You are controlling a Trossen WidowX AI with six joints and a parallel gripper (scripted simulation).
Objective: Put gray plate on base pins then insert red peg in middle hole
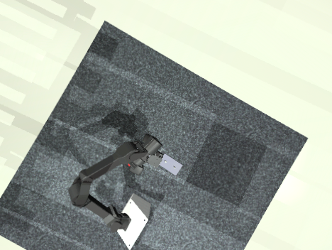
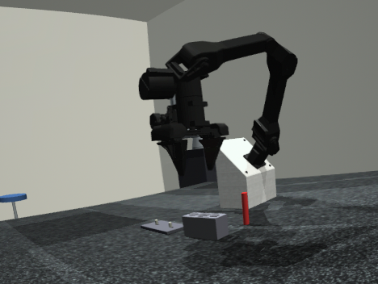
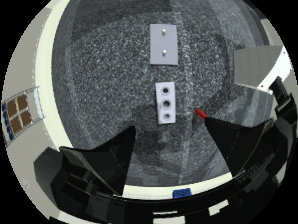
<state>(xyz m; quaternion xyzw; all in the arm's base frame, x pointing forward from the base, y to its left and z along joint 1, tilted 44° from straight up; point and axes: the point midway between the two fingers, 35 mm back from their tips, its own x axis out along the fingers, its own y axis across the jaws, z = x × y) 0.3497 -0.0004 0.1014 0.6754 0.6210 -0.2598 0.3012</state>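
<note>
The gray plate is 11 cm below my gripper tip. Round my gripper tip: base 15 cm to the right, 14 cm below, 2 cm behind; then red peg 11 cm below, 11 cm behind, 4 cm to the left.
</note>
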